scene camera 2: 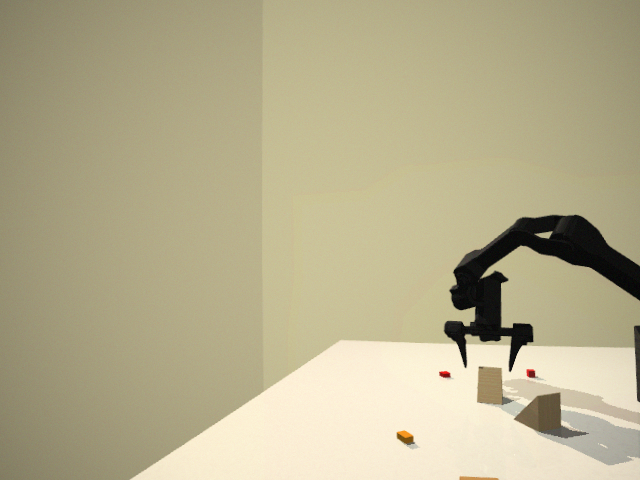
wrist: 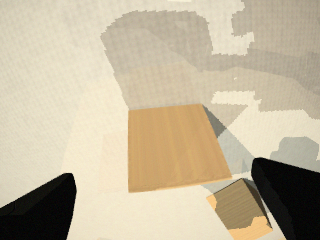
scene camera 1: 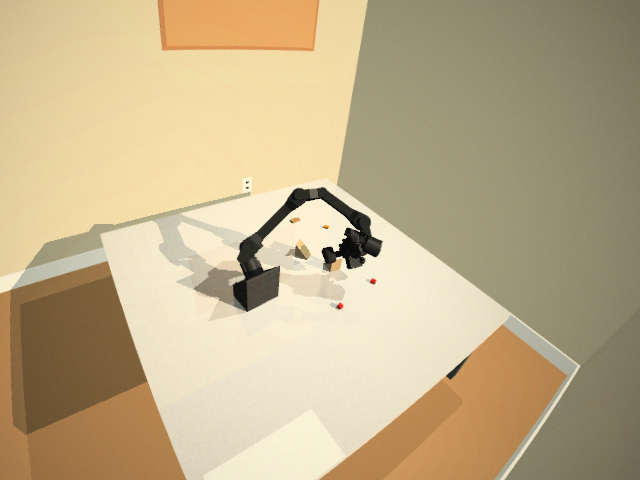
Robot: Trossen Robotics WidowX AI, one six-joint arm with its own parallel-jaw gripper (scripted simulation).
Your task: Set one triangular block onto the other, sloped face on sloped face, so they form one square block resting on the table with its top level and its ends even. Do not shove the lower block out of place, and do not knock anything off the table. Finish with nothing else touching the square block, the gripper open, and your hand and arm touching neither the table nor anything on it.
Labels:
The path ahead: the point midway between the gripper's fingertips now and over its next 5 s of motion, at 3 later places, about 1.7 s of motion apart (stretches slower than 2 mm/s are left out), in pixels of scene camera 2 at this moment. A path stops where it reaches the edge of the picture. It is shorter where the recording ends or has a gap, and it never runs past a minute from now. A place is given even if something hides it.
My gripper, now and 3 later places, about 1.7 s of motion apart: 487,369; 490,392; 489,384; 487,361

